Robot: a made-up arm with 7 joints.
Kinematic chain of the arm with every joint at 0, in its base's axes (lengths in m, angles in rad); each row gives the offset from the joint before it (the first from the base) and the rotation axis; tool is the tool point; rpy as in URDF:
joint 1: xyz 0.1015 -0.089 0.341 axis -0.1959 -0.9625 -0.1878
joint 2: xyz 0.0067 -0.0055 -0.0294 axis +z
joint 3: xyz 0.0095 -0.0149 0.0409 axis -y
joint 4: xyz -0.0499 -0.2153 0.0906 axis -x
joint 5: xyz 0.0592 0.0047 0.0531 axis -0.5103 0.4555 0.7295
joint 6: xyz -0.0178 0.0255 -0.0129 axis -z
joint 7: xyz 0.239 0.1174 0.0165 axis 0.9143 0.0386 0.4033
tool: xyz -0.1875 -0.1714 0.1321 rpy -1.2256 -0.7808 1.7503
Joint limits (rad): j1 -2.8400..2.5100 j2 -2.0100..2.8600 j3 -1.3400..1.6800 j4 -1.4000..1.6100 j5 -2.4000..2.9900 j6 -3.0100..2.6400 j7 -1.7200..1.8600
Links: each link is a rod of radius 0.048 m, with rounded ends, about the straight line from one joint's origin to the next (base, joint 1, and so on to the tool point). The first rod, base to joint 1, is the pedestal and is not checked.
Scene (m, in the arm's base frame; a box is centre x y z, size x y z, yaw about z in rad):
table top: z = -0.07
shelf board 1: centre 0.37 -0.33 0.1 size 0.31 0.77 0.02 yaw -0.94
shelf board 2: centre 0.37 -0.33 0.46 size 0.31 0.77 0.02 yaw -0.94
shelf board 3: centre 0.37 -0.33 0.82 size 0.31 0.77 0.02 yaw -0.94
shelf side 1: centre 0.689 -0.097 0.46 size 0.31 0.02 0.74 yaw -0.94
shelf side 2: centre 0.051 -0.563 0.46 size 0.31 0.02 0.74 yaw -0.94
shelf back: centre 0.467 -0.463 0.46 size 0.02 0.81 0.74 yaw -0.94
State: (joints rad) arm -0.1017 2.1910 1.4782 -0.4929 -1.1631 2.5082 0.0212
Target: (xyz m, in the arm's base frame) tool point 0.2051 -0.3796 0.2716
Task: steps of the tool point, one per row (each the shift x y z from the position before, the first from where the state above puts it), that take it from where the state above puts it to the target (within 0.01 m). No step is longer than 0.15 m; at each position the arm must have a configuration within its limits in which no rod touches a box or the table.
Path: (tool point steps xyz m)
1: -0.0572 -0.1078 0.0065
2: -0.0868 -0.0771 0.0127
3: -0.1025 -0.0394 0.0182

